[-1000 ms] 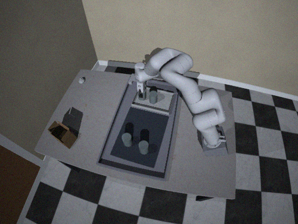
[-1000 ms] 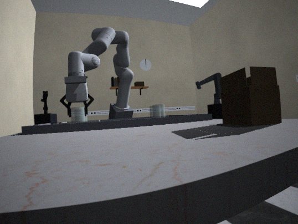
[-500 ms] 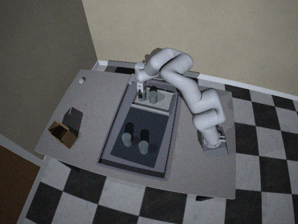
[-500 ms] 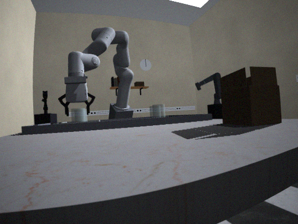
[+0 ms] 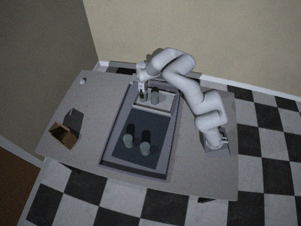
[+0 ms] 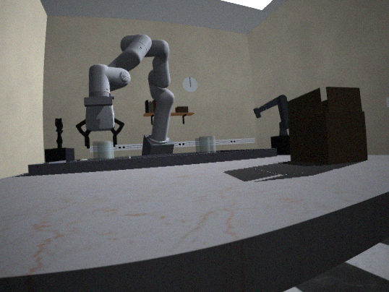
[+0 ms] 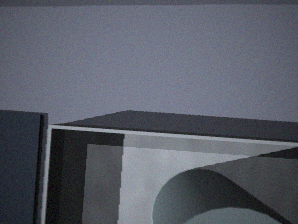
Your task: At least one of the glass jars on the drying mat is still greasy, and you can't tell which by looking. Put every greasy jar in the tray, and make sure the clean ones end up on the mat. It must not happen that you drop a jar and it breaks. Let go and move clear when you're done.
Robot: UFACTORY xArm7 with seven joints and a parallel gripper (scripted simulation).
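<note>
My hand is 90 mm past the light grey tray, 10 mm to the left of it and 70 mm above it. From my hand the other things lie so: dark drying mat: 140 mm behind, 300 mm to the left, 80 mm below; red object: 540 mm behind, 230 mm to the right, 60 mm below; round object: 630 mm ahead, 40 mm to the left, 70 mm below.
</note>
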